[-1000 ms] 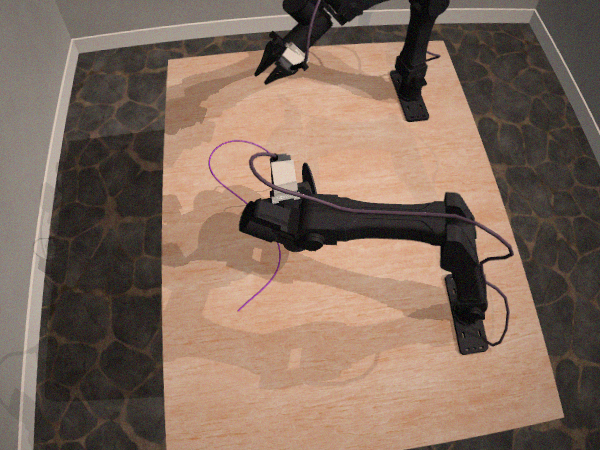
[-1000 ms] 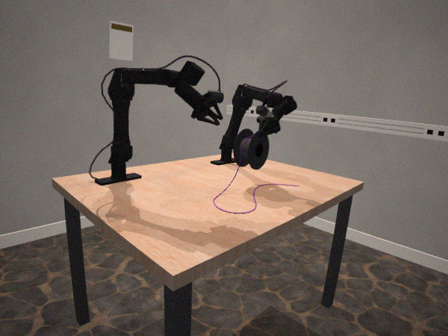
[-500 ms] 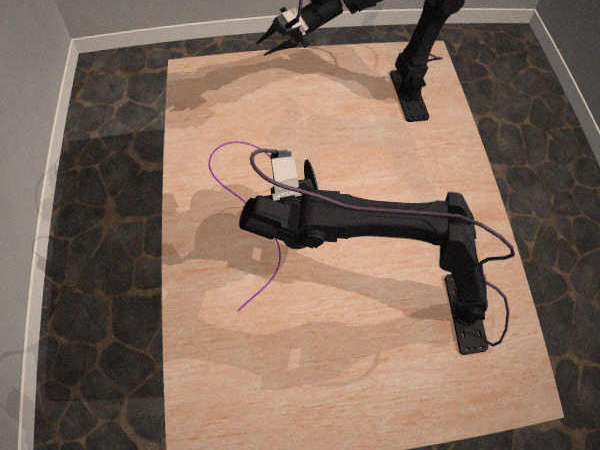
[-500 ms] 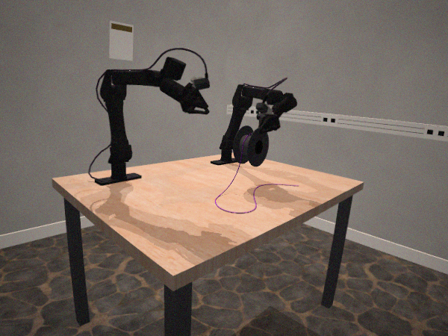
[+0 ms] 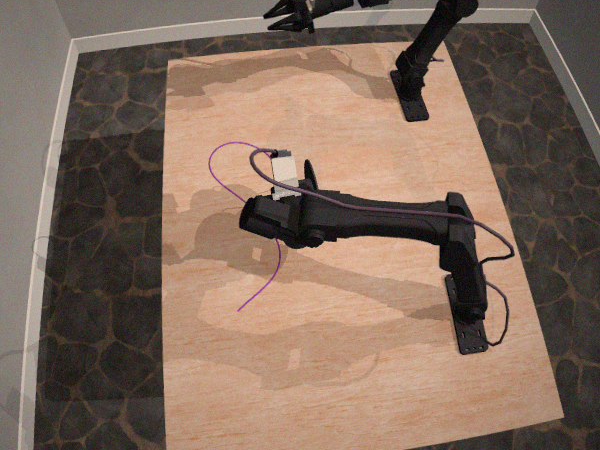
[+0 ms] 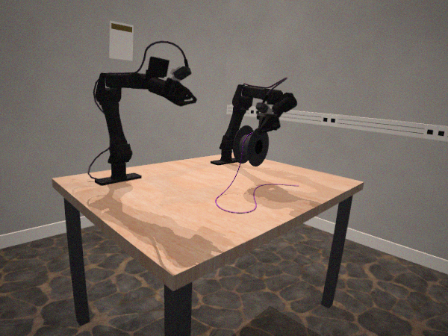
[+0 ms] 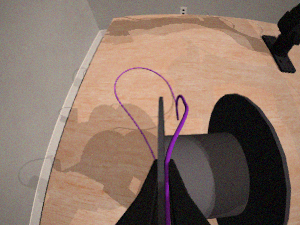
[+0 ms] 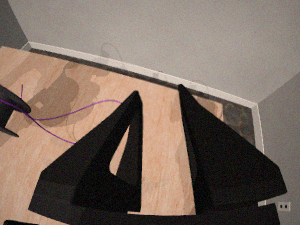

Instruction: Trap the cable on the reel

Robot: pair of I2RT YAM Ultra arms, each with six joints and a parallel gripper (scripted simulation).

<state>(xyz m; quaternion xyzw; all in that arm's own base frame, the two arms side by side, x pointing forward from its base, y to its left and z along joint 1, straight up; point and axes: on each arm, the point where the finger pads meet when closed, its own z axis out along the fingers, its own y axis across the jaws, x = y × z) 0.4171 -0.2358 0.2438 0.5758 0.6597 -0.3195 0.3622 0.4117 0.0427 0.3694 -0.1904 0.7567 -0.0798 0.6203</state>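
Right now the black reel is 3 cm behind my left hand and 7 cm below it.
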